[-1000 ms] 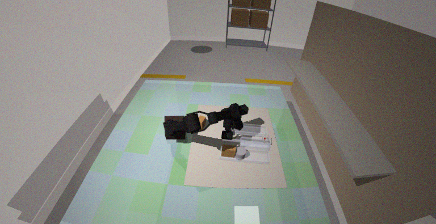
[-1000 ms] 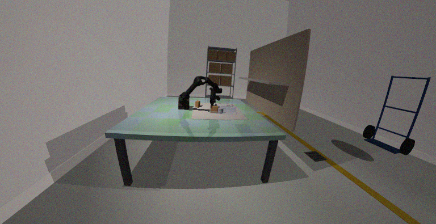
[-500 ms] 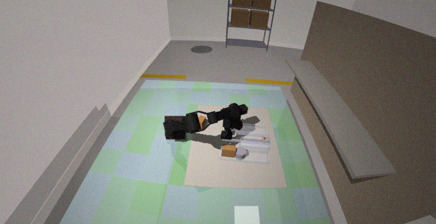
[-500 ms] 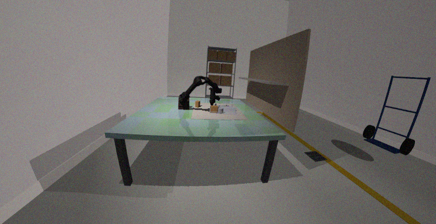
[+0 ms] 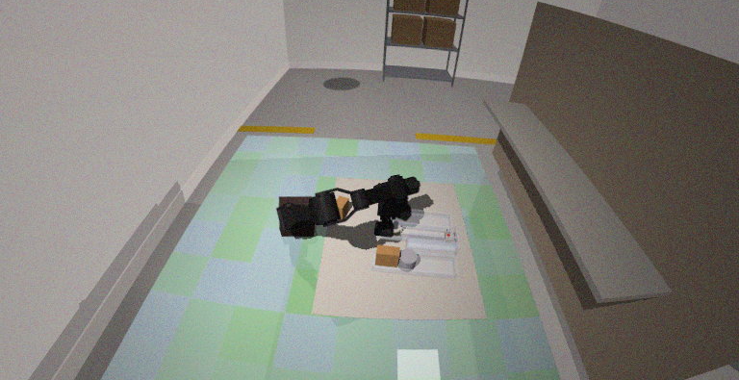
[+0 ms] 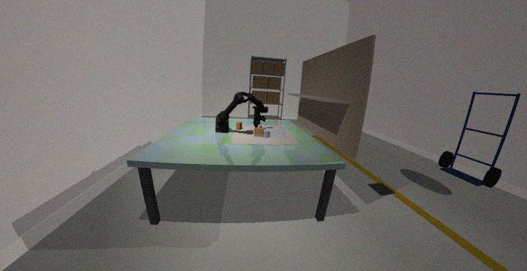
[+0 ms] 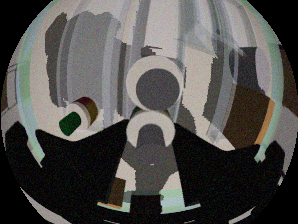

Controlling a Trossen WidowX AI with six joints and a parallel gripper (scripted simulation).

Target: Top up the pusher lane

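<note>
Right now my gripper tip is 130 mm to the left of the brown box, 20 mm short of it and 10 mm below it. Also, from my gripper tip: clear lane rack (150 mm ahead, 20 mm to the right, 10 mm below); grey can (120 mm to the right, 90 mm ahead); red part (230 mm ahead, 40 mm above, 30 mm to the right).
</note>
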